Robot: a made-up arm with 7 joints. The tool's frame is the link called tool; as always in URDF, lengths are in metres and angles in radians. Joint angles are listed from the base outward. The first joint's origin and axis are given. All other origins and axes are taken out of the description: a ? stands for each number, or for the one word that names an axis. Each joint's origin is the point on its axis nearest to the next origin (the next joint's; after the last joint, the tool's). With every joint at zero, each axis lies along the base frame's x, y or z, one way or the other. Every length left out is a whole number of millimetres.
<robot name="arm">
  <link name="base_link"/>
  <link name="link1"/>
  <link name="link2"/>
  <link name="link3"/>
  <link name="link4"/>
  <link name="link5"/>
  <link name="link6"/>
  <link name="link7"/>
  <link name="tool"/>
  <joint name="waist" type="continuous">
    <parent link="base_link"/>
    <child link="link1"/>
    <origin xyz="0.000 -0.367 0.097"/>
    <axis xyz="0 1 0"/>
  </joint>
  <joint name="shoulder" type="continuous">
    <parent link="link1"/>
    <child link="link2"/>
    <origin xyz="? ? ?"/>
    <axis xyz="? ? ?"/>
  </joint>
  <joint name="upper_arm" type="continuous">
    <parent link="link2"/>
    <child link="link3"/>
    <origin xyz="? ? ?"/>
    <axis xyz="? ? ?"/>
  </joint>
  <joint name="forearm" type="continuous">
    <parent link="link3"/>
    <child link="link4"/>
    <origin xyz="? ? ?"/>
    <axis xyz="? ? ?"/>
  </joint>
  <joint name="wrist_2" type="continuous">
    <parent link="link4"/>
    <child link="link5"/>
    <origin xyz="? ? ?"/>
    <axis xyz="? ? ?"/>
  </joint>
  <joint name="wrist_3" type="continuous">
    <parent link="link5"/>
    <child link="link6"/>
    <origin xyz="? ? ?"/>
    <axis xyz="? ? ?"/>
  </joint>
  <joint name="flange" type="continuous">
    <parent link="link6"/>
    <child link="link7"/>
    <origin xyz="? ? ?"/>
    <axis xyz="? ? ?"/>
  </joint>
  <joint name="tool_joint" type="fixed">
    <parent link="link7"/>
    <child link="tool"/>
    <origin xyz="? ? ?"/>
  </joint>
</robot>
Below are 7 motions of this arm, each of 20 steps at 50 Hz.
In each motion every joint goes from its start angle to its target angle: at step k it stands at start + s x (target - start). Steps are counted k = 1, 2, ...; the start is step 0. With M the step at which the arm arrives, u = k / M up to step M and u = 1 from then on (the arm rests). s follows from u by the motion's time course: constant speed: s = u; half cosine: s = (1 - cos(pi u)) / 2; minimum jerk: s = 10 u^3 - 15 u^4 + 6 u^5.
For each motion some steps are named. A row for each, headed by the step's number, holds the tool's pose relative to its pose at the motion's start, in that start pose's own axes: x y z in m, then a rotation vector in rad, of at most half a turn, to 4 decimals.
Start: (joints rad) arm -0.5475 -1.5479 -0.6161 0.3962 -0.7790 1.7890 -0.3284
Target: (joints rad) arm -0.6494 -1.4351 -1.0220 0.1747 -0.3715 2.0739 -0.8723
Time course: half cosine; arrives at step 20
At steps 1, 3, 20:
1: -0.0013 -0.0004 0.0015 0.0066 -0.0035 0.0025
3: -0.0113 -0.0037 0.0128 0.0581 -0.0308 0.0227
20: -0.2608 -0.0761 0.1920 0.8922 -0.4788 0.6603

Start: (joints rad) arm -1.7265 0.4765 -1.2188 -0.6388 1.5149 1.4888 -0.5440
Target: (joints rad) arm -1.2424 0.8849 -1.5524 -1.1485 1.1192 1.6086 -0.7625
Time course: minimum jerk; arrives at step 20
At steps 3, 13, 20:
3: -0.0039 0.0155 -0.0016 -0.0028 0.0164 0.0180
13: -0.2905 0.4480 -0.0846 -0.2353 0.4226 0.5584
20: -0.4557 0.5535 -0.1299 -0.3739 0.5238 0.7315

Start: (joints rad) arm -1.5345 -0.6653 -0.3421 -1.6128 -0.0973 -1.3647 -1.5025
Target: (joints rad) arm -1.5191 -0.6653 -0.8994 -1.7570 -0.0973 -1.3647 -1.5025
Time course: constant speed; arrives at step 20
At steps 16, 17, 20:
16: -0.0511 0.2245 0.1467 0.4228 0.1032 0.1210
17: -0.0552 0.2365 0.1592 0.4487 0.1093 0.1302
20: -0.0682 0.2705 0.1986 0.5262 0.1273 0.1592

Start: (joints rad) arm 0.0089 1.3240 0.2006 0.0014 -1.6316 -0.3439 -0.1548
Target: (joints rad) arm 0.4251 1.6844 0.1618 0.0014 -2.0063 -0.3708 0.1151
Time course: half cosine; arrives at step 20
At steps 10, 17, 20:
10: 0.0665 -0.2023 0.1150 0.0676 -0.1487 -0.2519
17: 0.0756 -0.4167 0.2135 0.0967 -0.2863 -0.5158
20: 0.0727 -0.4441 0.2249 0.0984 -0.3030 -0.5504

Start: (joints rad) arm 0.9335 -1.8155 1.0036 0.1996 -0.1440 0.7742 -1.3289
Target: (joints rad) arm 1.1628 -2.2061 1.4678 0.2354 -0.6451 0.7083 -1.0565
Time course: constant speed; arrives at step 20
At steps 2, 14, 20:
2: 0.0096 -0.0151 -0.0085 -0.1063 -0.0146 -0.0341
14: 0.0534 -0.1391 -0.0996 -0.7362 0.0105 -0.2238
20: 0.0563 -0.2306 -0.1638 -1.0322 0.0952 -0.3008

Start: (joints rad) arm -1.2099 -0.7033 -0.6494 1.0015 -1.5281 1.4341 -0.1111
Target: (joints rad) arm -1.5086 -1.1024 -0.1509 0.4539 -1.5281 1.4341 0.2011
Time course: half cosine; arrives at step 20
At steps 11, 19, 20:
11: -0.0910 0.0300 0.1324 -0.4166 -0.2088 -0.0426
19: -0.1311 0.0805 0.1536 -0.6808 -0.3042 -0.0306
20: -0.1315 0.0813 0.1534 -0.6843 -0.3054 -0.0302

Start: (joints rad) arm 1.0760 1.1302 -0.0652 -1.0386 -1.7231 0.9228 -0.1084
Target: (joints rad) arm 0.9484 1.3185 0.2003 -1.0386 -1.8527 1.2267 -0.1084
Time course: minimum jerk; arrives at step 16
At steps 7, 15, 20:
7: 0.0194 0.1671 -0.0382 0.1050 -0.0140 0.1953
15: 0.0056 0.4349 -0.0457 0.2663 -0.0682 0.5086
20: 0.0054 0.4358 -0.0456 0.2668 -0.0685 0.5097

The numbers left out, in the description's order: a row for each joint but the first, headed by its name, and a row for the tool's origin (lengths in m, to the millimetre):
shoulder: xyz -0.076 0.000 0.373, axis 0 0 1
upper_arm: xyz 0.156 -0.073 0.000, axis -1 0 0
forearm: xyz 0.000 0.354 0.244, axis 0 0 -1
wrist_2: xyz 0.105 0.040 0.000, axis 0 1 0
wrist_3: xyz 0.195 0.000 0.009, axis 0 0 1
flange: xyz 0.364 -0.114 0.000, axis -1 0 0
tool: xyz 0.000 0.074 0.065

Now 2 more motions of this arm.
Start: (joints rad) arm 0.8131 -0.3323 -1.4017 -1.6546 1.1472 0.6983 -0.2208
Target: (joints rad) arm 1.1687 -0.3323 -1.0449 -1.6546 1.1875 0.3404 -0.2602
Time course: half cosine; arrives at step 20
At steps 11, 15, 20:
11: -0.0132 -0.3501 -0.1077 0.3536 0.0757 -0.2350
15: -0.0279 -0.4902 -0.2014 0.5139 0.1346 -0.3339
20: -0.0371 -0.5554 -0.2602 0.5963 0.1720 -0.3824

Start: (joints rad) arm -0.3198 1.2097 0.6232 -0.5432 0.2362 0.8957 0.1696
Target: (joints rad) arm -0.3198 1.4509 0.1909 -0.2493 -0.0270 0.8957 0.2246
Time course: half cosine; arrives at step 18
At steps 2, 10, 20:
2: -0.0051 0.0006 0.0166 -0.0100 -0.0184 -0.0039
10: -0.1443 0.0234 0.2922 -0.1598 -0.3534 -0.0816
20: -0.2913 0.0409 0.4481 -0.2256 -0.5913 -0.1470

